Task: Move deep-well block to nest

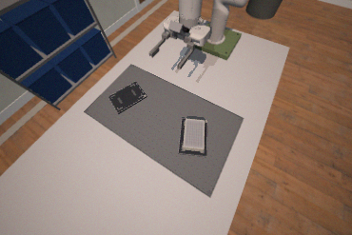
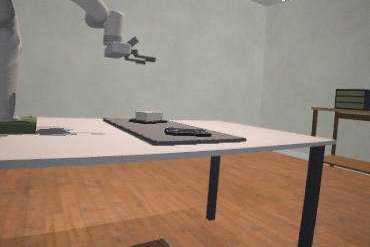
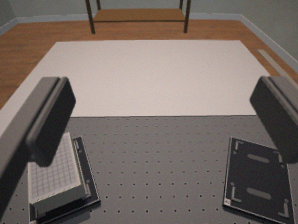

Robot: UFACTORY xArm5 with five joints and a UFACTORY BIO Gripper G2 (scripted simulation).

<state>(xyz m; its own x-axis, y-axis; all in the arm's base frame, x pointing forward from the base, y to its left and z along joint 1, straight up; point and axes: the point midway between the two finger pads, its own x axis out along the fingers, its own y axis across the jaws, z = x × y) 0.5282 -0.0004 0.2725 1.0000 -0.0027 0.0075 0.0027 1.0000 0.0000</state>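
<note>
Now: hand 26 cm above the white 96-well deep-well block, 18 cm to the right of it and 11 cm short of it. Also, from my hand: grey perforated mat (29 cm below, 10 cm ahead).
</note>
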